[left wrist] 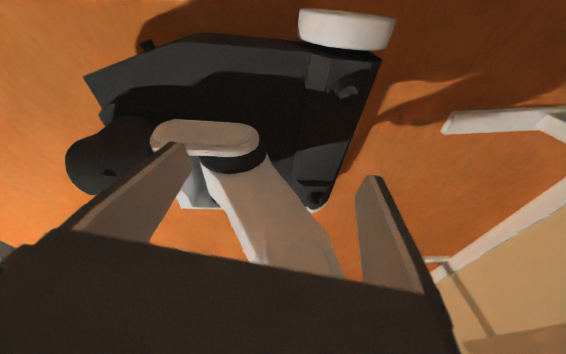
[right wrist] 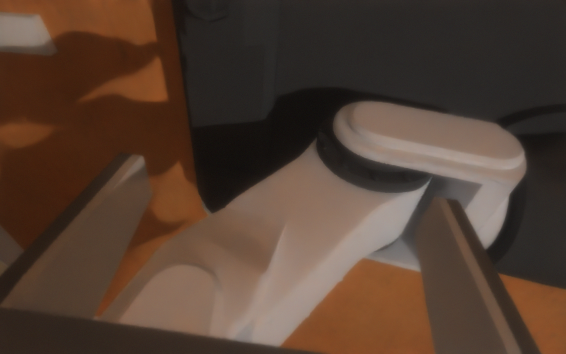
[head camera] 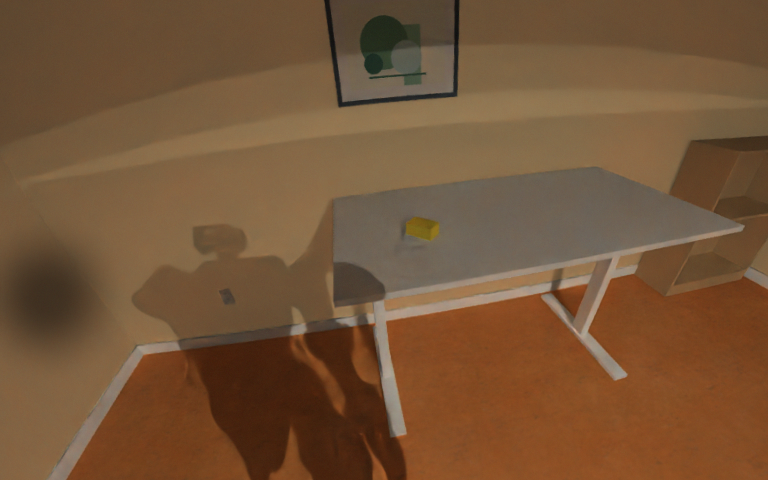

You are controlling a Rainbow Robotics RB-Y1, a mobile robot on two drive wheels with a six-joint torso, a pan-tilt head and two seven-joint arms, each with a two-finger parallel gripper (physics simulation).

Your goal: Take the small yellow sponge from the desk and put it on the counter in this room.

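Frame: origin at the robot's base, x ahead, y left, z up, level; centimetres.
Seen in the pictures: left gripper, fingertip midpoint: point(left wrist: 273, 171); right gripper, fingertip midpoint: point(right wrist: 285, 194).
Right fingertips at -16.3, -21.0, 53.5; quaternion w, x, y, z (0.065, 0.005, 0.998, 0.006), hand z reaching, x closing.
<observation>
Offsets run from my right fingertips to a thing's top centre, as dx, dy, dz. "spot": to the spot under its first point. Level surfaces: height alone.
The small yellow sponge {+92.1, +7.6, +46.0} point(head camera: 422, 228) lies on the grey top of the desk {dz +41.5} point(head camera: 526, 215), toward the desk's left end in the head view. My left gripper point(left wrist: 273, 171) is open, with no object between its fingers; behind them show my own arm and base. My right gripper point(right wrist: 285, 194) is open too, with no object between its fingers and my own arm and base behind them. Neither gripper shows in the head view, and both are away from the sponge. The counter does not show in any view.
The desk stands along the wall on white legs {spot: +110.2, -94.2, -20.4} point(head camera: 595, 297) point(left wrist: 492, 121). A brown open shelf unit point(head camera: 659, 254) stands at the right, past the desk's end. A framed picture point(head camera: 383, 42) hangs above the desk. My shadow falls on the wall and the orange floor {dz -53.5} point(head camera: 509, 396) left of the desk.
</observation>
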